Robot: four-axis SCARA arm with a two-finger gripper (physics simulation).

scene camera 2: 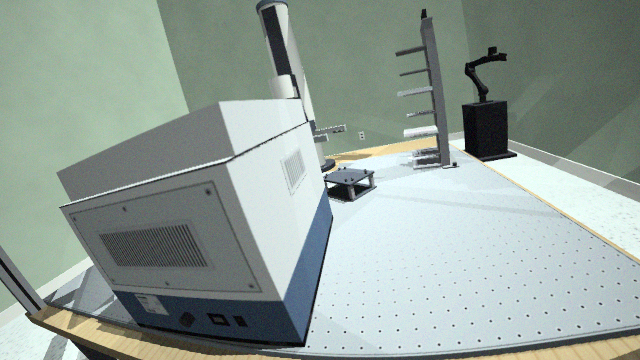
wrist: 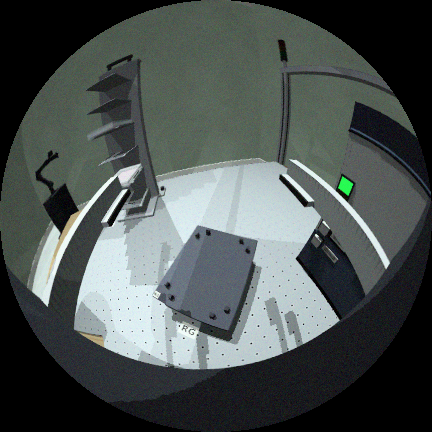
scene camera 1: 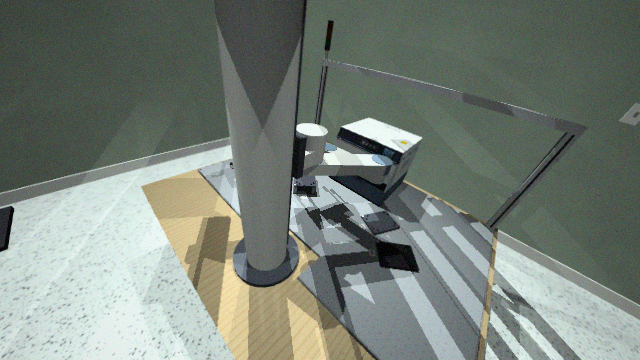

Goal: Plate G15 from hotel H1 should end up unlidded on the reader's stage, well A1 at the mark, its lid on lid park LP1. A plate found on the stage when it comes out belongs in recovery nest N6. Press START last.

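Places are measured from the arm's base along level axes (x right, y ahead, z up), in metres.
Pixels of known places: gripper, between the fingertips: (scene camera 2: 337, 132) (wrist: 202, 170); arm's base, origin of its link: (scene camera 1: 267, 255).
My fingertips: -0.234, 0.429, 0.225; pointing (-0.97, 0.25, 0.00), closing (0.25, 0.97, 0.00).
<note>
Ahead of a thing's pixels: the offset from my fingertips to its top centre, as dx, dy, dz. "spot": to the spot under its first point.
My gripper (wrist: 202, 170) (scene camera 2: 334, 133) is open and empty, high over a dark raised stand (wrist: 212, 272) (scene camera 2: 349, 175) (scene camera 1: 305, 183) with pins and an "RG" label; the stand bears no plate. The hotel (wrist: 145, 130) (scene camera 2: 438, 100) stands left in the wrist view, its label unreadable. A pale, plate-like block @[-0.301, -0.168, -0.072] (wrist: 130, 174) (scene camera 2: 421, 131) is on a lower shelf; whether it is G15 I cannot tell. The reader @[+0.214, +0.372, +0.120] (scene camera 1: 382, 134) (scene camera 2: 260, 200) (wrist: 385, 157) is at the right in the wrist view. Its stage and START button do not show clearly. Lid park LP1 and nest N6 cannot be identified.
A dark flat pad @[spot: +0.465, +0.086, -0.202] (scene camera 1: 380, 221) and a black square item @[+0.610, -0.038, -0.194] (scene camera 1: 397, 256) lie on the deck past the reader. A signal lamp @[+0.054, +0.181, -0.004] (wrist: 345, 186) glows green. A metal frame (scene camera 1: 450, 92) stands behind the reader. A black arm (scene camera 2: 477, 75) stands on a pedestal (scene camera 2: 485, 129) beyond the hotel.
</note>
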